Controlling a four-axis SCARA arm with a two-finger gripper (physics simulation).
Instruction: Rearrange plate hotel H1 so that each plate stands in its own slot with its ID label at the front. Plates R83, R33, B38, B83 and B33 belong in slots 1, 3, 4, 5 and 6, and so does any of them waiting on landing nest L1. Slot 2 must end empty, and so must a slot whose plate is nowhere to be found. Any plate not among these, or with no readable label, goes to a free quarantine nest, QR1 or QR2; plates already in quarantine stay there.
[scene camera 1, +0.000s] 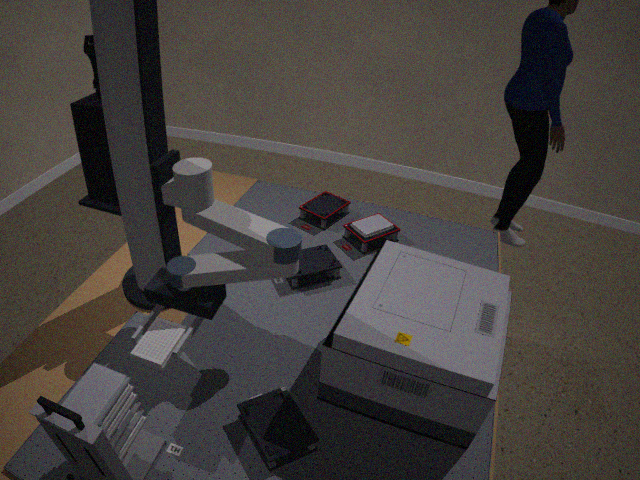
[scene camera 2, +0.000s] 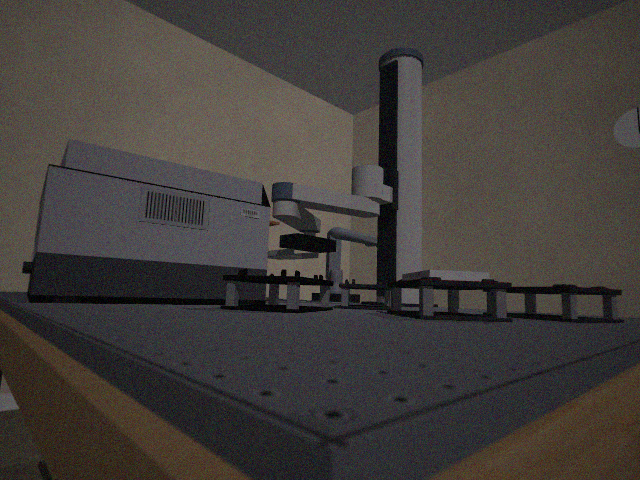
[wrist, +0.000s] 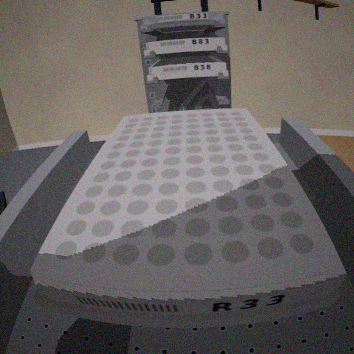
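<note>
My gripper (scene camera 1: 161, 344) (scene camera 2: 292, 253) (wrist: 183, 137) is shut on the white plate R33 (scene camera 1: 155, 347) (wrist: 172, 200). It holds the plate level above the table, and its R33 label shows at the near edge in the wrist view. Plate hotel H1 (scene camera 1: 87, 434) (wrist: 143, 75) stands at the front left in scene camera 1 and ahead of the held plate in the wrist view. Plates B33 (wrist: 175, 19), B83 (wrist: 175, 46) and B38 (wrist: 175, 71) stand in it from top down, labels facing me. Below B38 is a dark opening; the held plate hides the lowest slots.
A red-rimmed nest (scene camera 1: 368, 238) (scene camera 2: 426, 284) bears a white plate (scene camera 1: 372, 225) (scene camera 2: 454, 275); another red-rimmed nest (scene camera 1: 325, 205) shows no plate. Two black nests (scene camera 1: 315, 266) (scene camera 1: 279, 426) show no plate; their labels are unreadable. A large instrument (scene camera 1: 418, 320) (scene camera 2: 155, 222) stands beside them. A person (scene camera 1: 542, 67) stands beyond the table.
</note>
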